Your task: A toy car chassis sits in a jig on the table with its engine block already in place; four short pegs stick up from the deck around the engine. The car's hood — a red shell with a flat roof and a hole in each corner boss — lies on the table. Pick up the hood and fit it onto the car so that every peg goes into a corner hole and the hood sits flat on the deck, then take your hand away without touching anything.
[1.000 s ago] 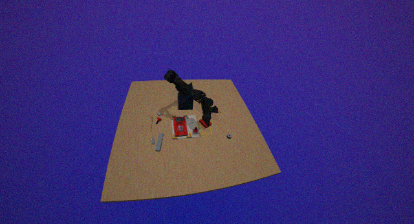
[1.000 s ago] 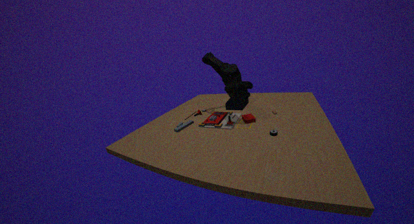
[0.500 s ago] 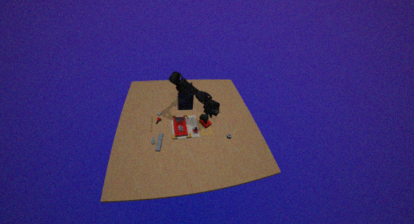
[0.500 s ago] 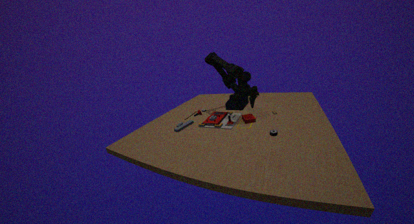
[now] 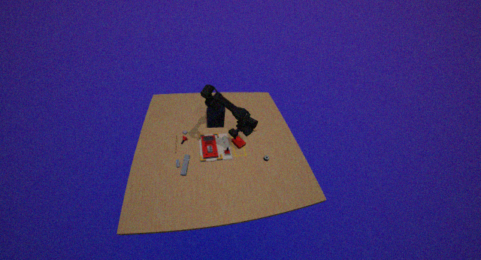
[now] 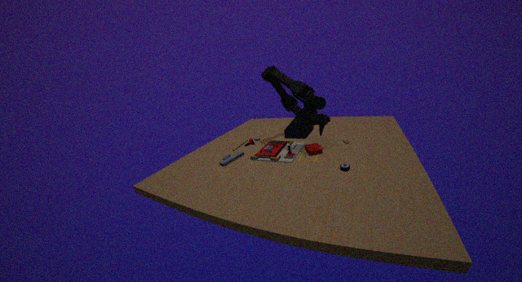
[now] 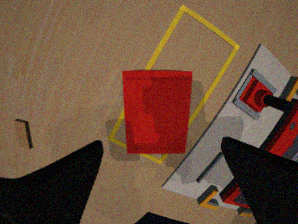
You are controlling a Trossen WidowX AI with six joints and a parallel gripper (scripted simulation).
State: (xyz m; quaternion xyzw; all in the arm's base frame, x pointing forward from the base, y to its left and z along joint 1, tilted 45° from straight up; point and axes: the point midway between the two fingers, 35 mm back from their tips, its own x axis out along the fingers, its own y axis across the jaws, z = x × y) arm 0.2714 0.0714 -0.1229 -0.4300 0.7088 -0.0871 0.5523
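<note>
Now: gripper tip 60 mm above the red hood. From my gripper tip the other things lie so: small wheel: 180 mm to the left, 170 mm ahead, 70 mm below; then grey bar: 400 mm to the right, 160 mm ahead, 70 mm below; then white jig: 200 mm to the right, 70 mm below, 30 mm ahead.
</note>
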